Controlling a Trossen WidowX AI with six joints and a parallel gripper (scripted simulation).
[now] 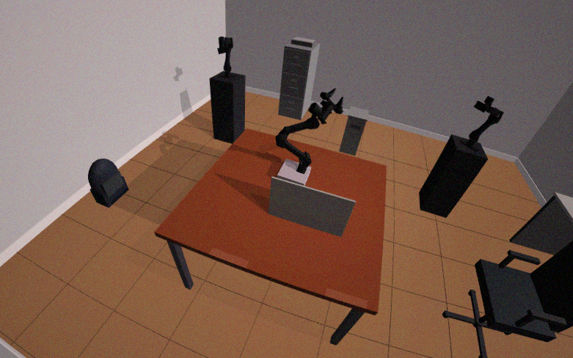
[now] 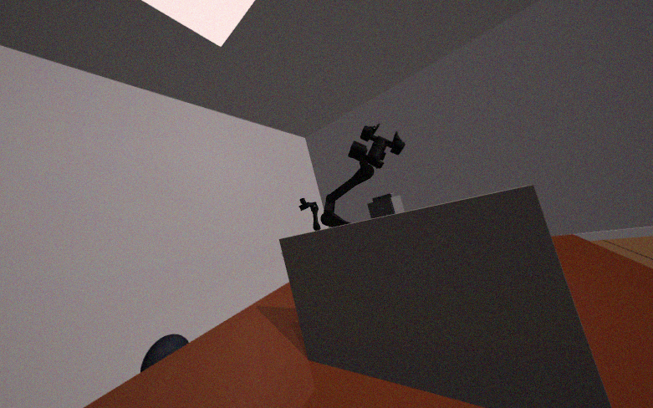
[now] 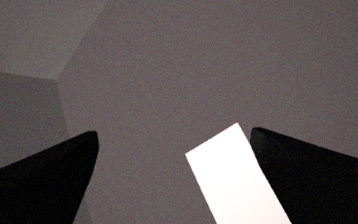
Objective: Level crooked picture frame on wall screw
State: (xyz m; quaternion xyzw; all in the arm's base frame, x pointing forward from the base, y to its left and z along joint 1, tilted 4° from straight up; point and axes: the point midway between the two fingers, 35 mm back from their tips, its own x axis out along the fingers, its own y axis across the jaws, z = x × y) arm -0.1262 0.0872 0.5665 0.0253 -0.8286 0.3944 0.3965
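The brown picture frame lies 55 cm ahead of my gripper tip, 3 cm to the left of it and 48 cm below it. From my gripper tip the other things lie so: grey wall panel (56 cm ahead, 3 cm to the left, 49 cm below).
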